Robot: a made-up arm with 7 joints.
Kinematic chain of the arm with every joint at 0, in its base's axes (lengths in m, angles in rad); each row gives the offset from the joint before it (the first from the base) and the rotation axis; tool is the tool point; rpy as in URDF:
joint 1: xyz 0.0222 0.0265 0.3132 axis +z
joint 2: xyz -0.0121 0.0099 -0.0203 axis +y
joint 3: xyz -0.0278 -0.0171 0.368 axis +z
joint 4: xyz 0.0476 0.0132 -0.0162 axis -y
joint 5: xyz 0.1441 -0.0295 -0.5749 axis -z
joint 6: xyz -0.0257 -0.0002 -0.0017 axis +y
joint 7: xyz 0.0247 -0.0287 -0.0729 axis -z
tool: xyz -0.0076 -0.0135 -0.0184 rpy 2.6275 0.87 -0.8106
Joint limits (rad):
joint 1: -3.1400..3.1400
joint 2: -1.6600..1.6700
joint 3: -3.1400..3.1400
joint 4: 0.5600..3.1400
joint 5: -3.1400..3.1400
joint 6: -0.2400..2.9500
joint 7: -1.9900..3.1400
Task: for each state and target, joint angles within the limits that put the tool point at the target. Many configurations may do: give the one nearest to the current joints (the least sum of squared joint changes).
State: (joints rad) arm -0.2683 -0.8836 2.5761 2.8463 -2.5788 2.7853 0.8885
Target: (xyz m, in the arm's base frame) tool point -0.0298 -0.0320 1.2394
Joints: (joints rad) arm -0.1260 -0.1196 2.3954 2.9742 -2.7359 1.9052 0.8156
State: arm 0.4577 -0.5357 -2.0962 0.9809 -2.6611 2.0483 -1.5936
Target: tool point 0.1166 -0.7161 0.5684
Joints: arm 0.6521 -0.3395 -1.8544 1.1702 -2.7122 2.0510 -1.5877
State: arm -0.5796 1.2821 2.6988 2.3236 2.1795 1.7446 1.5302
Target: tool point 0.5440 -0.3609 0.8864
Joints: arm -0.7488 1.4542 2.7870 1.9726 2.0082 2.0369 1.4909
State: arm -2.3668 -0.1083 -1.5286 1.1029 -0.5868 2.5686 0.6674
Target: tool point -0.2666 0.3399 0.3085
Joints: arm -2.4694 -0.2218 -1.2158 0.6404 -0.4018 2.7020 0.7023
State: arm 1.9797 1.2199 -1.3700 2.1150 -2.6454 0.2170 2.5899
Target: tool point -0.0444 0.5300 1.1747
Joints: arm 2.3273 0.4443 -1.4784 2.5726 -2.6775 -0.2400 2.6401
